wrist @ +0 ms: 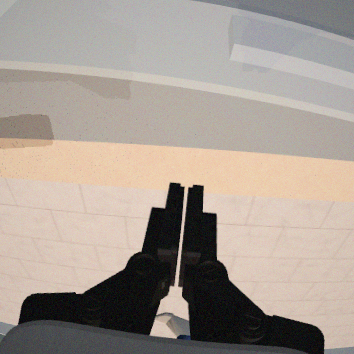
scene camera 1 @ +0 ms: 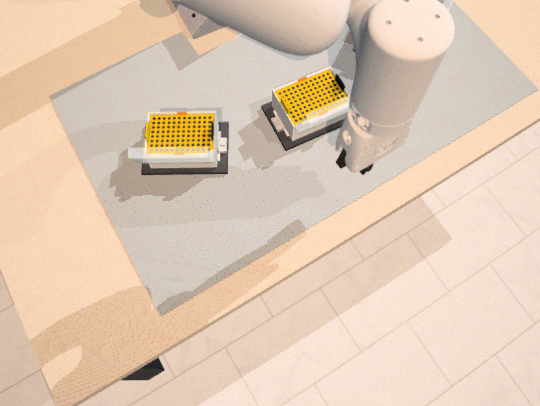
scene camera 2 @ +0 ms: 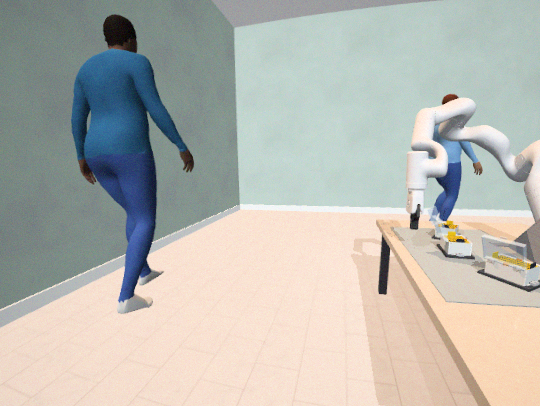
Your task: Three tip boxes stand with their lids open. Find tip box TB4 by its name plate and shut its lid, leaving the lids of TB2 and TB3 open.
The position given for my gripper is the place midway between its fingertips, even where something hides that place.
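Grey mat [wrist: 51,105] visible. My gripper [scene camera 1: 361,165], [wrist: 184,204] visible too.
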